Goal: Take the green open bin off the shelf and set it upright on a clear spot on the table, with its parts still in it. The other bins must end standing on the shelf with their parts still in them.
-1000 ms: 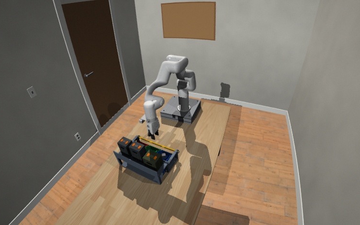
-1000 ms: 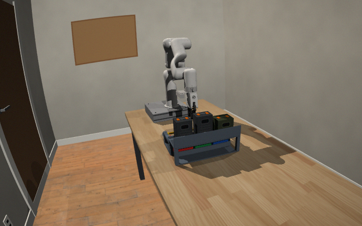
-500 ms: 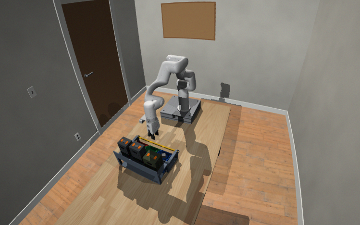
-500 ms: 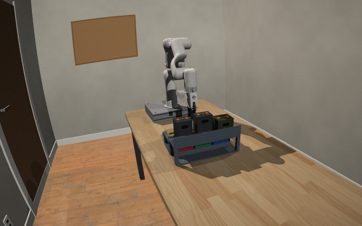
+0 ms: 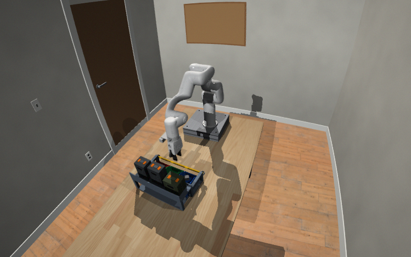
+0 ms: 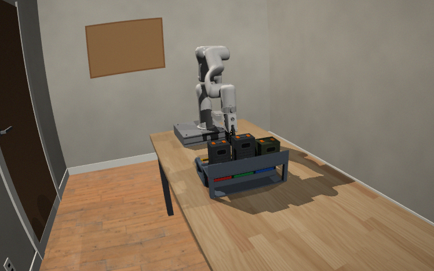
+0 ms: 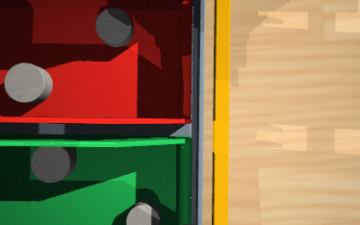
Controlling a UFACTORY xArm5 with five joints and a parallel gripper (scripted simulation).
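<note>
Right now the yellow bar is 90 mm below my hand. From my hand the other things lie so: blue open bin: 110 mm ahead, 110 mm to the left, 100 mm below; then grey shelf: 130 mm ahead, 10 mm to the right, 80 mm below; then green open bin: 100 mm ahead, 10 mm to the right, 100 mm below.
</note>
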